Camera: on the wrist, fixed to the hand. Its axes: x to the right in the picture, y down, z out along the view.
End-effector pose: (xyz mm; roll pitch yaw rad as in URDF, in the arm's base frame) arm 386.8 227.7 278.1 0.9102 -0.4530 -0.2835
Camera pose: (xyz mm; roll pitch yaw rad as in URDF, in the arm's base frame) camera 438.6 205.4 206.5 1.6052 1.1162 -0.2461
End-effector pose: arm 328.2 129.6 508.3 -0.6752 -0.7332 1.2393
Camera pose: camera 414.9 108.9 527.1 0.7340 0.0005 -0.3293
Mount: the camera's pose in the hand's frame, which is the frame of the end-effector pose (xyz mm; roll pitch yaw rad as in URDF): 19.0 -74.4 -49.1 0.0019 0.6770 -1.5691
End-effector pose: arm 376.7 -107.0 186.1 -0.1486 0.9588 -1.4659
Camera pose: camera 294.2 -95.8 149.0 -1.0248 0.2950 2.8015
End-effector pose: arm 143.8 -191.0 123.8 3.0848 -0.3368 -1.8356
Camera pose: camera 217.4 -214.2 172.4 2.7369 -0.5812 -0.0345
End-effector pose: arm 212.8 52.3 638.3 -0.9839 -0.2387 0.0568
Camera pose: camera 227.7 -29.1 676.6 0.2504 -0.2983 -1.5874
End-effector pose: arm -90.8 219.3 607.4 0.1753 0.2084 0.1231
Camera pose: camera -77.0 155.8 543.5 -0.3086 0.8283 -1.6782
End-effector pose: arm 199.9 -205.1 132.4 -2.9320 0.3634 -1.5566
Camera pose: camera 263.0 -244.5 185.0 -2.5979 -0.8094 -0.3984
